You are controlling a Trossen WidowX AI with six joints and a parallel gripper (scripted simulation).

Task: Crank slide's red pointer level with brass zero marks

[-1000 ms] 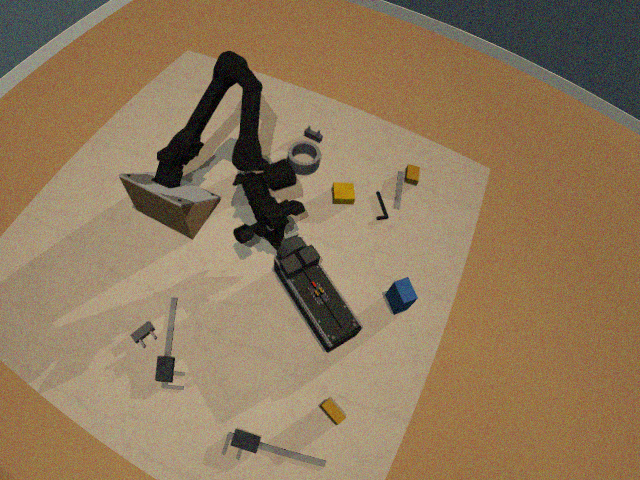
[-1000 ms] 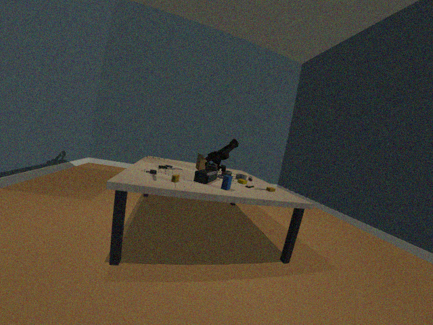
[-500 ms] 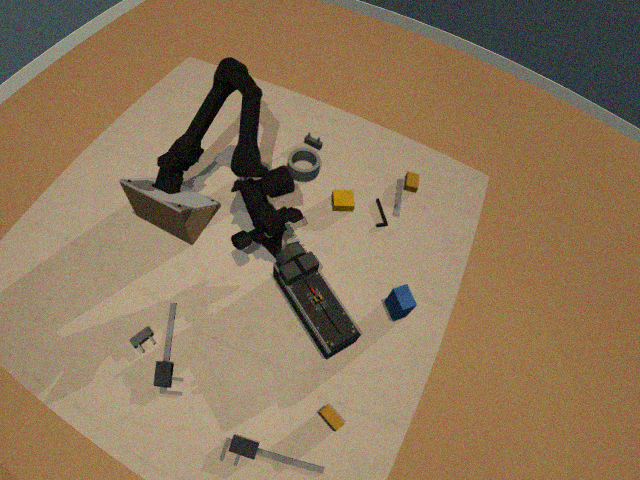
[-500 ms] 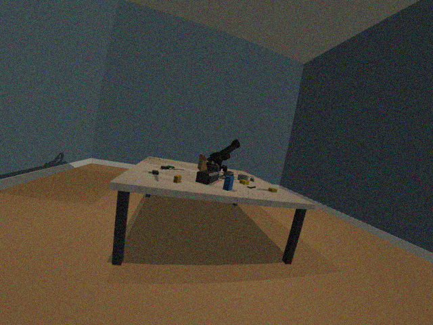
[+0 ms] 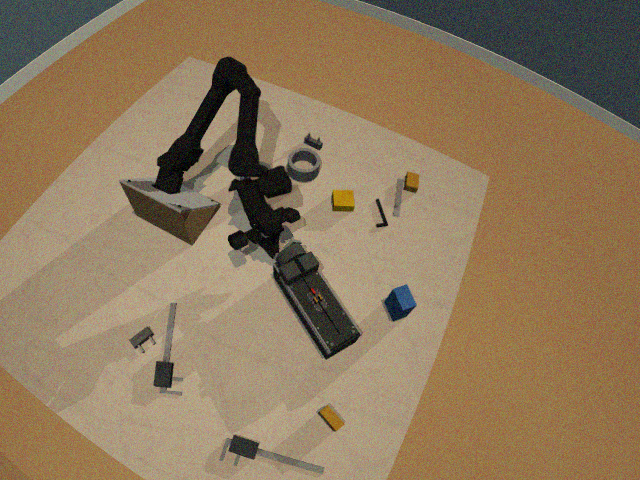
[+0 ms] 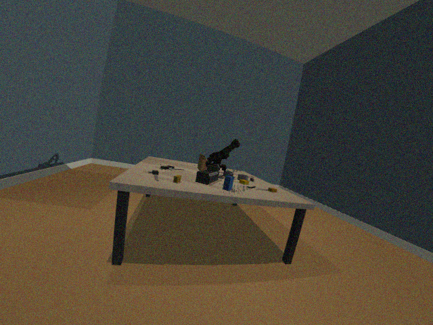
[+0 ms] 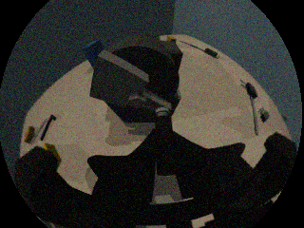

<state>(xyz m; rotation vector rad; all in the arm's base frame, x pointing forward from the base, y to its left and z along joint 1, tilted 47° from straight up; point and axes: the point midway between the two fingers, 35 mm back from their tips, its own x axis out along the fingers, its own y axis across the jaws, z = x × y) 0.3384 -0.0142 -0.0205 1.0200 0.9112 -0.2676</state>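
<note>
The red pointer is 130 mm ahead of my gripper tip, 70 mm to the right of it and 40 mm above it. Round my gripper tip: yellow block (100 mm ahead, 260 mm to the left, 30 mm below); blue cube (340 mm ahead, 10 mm to the left); crank handle (20 mm behind, 10 mm to the left, 30 mm above).
</note>
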